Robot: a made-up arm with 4 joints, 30 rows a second.
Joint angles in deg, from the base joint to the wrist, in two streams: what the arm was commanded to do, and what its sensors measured. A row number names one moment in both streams.
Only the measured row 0 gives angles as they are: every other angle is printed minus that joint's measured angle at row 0.
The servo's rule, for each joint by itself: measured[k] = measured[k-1] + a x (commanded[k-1-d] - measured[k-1]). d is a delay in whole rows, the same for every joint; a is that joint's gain. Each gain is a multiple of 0.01, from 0.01 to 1. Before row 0 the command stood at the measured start. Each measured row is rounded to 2 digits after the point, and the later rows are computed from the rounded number. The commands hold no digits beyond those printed.
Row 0, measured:
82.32, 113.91, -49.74, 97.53
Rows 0 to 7, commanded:
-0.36, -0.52, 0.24, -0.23
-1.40, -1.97, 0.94, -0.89
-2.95, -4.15, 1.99, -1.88
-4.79, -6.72, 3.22, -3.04
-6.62, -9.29, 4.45, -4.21
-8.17, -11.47, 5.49, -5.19
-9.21, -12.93, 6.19, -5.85
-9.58, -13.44, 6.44, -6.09
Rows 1 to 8, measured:
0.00, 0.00, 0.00, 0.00
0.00, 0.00, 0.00, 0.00
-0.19, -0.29, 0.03, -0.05
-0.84, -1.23, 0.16, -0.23
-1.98, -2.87, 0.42, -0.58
-3.50, -5.03, 0.81, -1.10
-5.18, -7.42, 1.32, -1.75
-6.79, -9.69, 1.90, -2.47
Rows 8 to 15, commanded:
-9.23, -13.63, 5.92, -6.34
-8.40, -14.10, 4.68, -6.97
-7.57, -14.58, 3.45, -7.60
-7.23, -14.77, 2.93, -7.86
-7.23, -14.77, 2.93, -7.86
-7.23, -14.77, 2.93, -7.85
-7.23, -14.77, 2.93, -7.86
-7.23, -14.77, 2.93, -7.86
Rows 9 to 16, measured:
-8.10, -11.50, 2.50, -3.18
-8.90, -12.59, 3.05, -3.79
-9.08, -13.17, 3.45, -4.33
-8.71, -13.69, 3.62, -4.88
-8.09, -14.19, 3.60, -5.45
-7.63, -14.51, 3.51, -5.96
-7.41, -14.66, 3.43, -6.36
-7.31, -14.72, 3.36, -6.67

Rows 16 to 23, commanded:
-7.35, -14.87, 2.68, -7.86
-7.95, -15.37, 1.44, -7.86
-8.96, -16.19, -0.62, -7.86
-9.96, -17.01, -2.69, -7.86
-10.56, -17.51, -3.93, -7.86
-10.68, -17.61, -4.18, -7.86
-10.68, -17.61, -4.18, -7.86
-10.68, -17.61, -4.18, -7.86
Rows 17 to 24, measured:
-7.27, -14.75, 3.30, -6.92
-7.25, -14.76, 3.25, -7.12
-7.30, -14.82, 3.17, -7.28
-7.65, -15.13, 2.93, -7.40
-8.36, -15.72, 2.43, -7.50
-9.22, -16.44, 1.71, -7.58
-9.94, -17.04, 0.92, -7.64
-10.34, -17.36, 0.21, -7.69

